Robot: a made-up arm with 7 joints.
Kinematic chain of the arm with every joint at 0, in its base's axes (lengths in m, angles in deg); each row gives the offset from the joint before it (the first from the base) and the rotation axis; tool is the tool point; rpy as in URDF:
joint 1: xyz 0 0 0.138 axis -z
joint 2: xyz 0 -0.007 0.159 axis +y
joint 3: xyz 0 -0.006 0.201 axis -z
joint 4: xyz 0 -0.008 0.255 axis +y
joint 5: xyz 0 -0.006 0.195 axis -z
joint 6: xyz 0 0 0.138 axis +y
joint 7: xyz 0 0 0.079 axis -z
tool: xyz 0 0 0 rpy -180 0 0
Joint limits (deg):
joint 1: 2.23..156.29
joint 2: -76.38..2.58
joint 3: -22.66..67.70
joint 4: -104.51..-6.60
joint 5: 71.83..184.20
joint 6: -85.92..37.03
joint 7: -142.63..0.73
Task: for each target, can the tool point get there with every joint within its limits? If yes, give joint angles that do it. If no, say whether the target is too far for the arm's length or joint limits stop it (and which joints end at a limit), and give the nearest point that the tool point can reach.
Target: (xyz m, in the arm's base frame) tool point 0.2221 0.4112 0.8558
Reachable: yes | joints 82.78 -15.48 50.04 -66.24 128.20 -29.60 -94.35
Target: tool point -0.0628 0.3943 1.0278
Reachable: yes | joints 84.63 -13.20 -1.34 -34.12 149.77 -9.44 -54.03
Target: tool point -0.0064 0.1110 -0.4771
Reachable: no: joint limits stop it (at a limit: joint 2, joint 4) | nearest point -0.0229 0.3970 0.0033 | short by 0.559 m
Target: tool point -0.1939 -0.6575 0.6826
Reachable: no: joint limits stop it (at a limit: joint 1, joint 2, joint 3, joint 6) | nearest point -0.3263 -0.2073 0.6954 | short by 0.469 m
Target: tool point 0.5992 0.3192 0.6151
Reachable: yes | joints 136.76 -41.31 35.37 -63.31 170.88 -30.43 -19.17
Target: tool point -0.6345 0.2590 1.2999
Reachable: no: too far | nearest point -0.4531 0.1849 1.0131 | short by 0.347 m
